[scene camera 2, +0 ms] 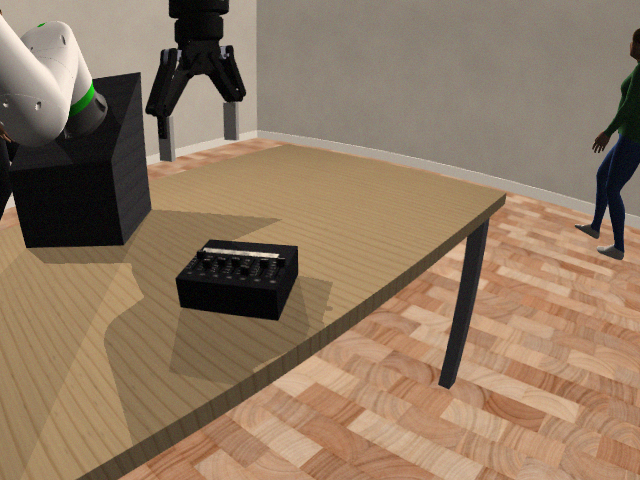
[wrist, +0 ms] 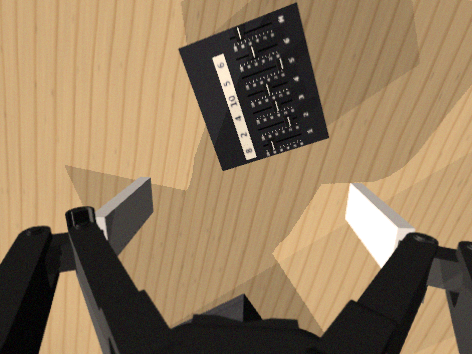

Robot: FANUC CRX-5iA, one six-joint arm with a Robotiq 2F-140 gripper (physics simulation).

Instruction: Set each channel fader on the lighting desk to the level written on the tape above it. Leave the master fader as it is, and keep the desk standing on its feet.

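Places are measured from the arm's base along level axes (x ahead, y up, z right), in centimetres.
Where they show: gripper, fingertip midpoint: [scene camera 2: 201,149] [wrist: 248,197]; arm's base, origin of the base link: [scene camera 2: 79,118].
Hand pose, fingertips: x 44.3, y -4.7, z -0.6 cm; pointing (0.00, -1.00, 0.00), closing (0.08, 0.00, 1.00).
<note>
Each offset is from my fingertips to the top centre of the thing. "*": to the spot under its first point. Level surfaces: height alone.
The black lighting desk @[dx +6.7, dy -16.0, dz +0.1 cm] [scene camera 2: 230,294] [wrist: 205,75] stands upright and flat on the table. Its white tape @[* dx +5.1, dy -17.3, dz -2.1 cm] [scene camera 2: 240,253] [wrist: 233,105] reads 8, 2, 4, 10, 5, 6 for channels 1 to 6. In the wrist view, fader 1 @[dx +0.9, dy -16.0, dz +2.9 cm] [wrist: 272,146] is near the tape end, fader 2 @[dx +4.1, dy -16.0, dz +4.4 cm] [wrist: 288,122] and fader 5 @[dx +10.5, dy -16.0, dz +2.6 cm] [wrist: 281,64] are toward the numbered end, fader 3 @[dx +5.7, dy -16.0, dz +2.7 cm] [wrist: 277,106] and fader 4 @[dx +7.5, dy -16.0, dz +1.4 cm] [wrist: 268,90] are around mid-slot, and fader 6 @[dx +11.4, dy -16.0, dz -0.8 cm] [wrist: 253,52] is slightly tapeward. The master fader @[dx +13.2, dy -16.0, dz -2.6 cm] [wrist: 239,33] is near its tape-side end. My gripper [scene camera 2: 199,147] [wrist: 248,197] is wide open, empty, high above the table and away from the desk.
The wooden table @[dy -22.9 cm] [scene camera 2: 361,206] [wrist: 100,100] has its near edge to the right of the desk in the scene view. The black robot pedestal [scene camera 2: 72,206] stands at the left. A person in a green top [scene camera 2: 628,103] is at the far right, beyond the table.
</note>
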